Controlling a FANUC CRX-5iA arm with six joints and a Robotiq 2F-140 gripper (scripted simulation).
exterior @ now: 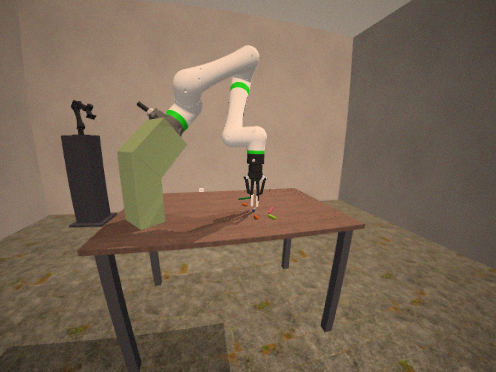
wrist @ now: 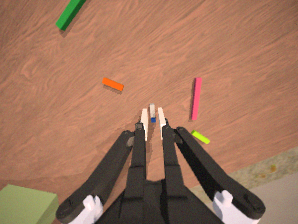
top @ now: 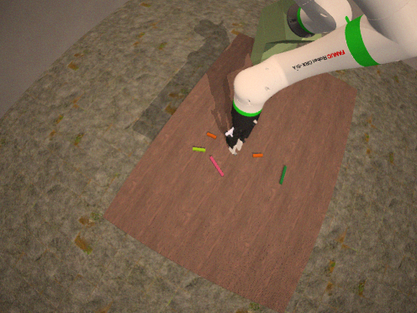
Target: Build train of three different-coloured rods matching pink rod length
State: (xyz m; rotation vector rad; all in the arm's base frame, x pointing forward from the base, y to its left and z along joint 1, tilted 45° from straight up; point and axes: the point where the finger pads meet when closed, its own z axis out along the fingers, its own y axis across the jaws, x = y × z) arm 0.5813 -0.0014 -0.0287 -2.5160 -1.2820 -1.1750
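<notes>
The grey rod lies 5 cm below my hand. Round my hand: blue rod: 1 cm behind, 2 cm to the right, 5 cm below; lime rod: 7 cm ahead, 12 cm to the right, 5 cm below; pink rod: 9 cm ahead, 3 cm to the right, 5 cm below.
</notes>
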